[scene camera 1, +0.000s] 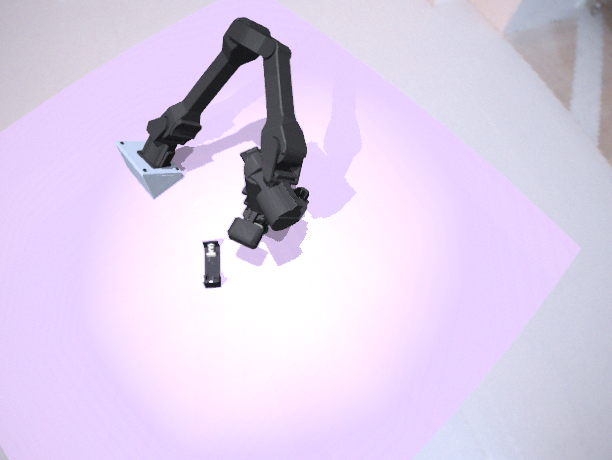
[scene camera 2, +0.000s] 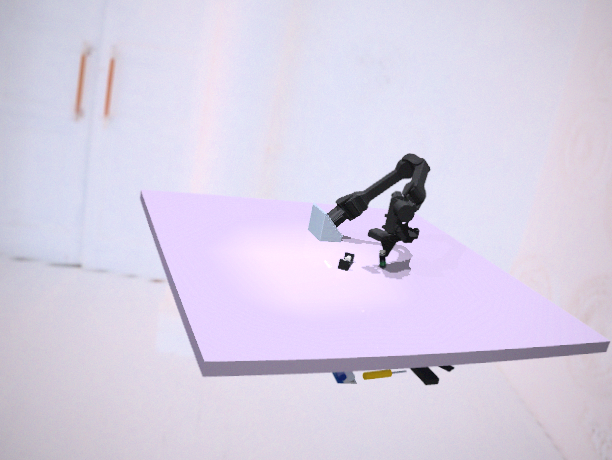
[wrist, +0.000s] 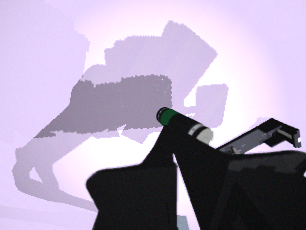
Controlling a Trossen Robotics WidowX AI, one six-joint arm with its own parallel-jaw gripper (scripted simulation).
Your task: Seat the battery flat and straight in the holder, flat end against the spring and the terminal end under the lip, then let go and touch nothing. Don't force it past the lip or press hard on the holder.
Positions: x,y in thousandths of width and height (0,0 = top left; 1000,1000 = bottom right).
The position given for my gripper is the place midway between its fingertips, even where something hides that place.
Observation:
My gripper (scene camera 1: 431,482) is shut, with nothing in its grasp. Also in view: a battery (wrist: 544,507).
My gripper also shows in scene camera 2 (scene camera 2: 630,558) and in the wrist view (wrist: 551,559).

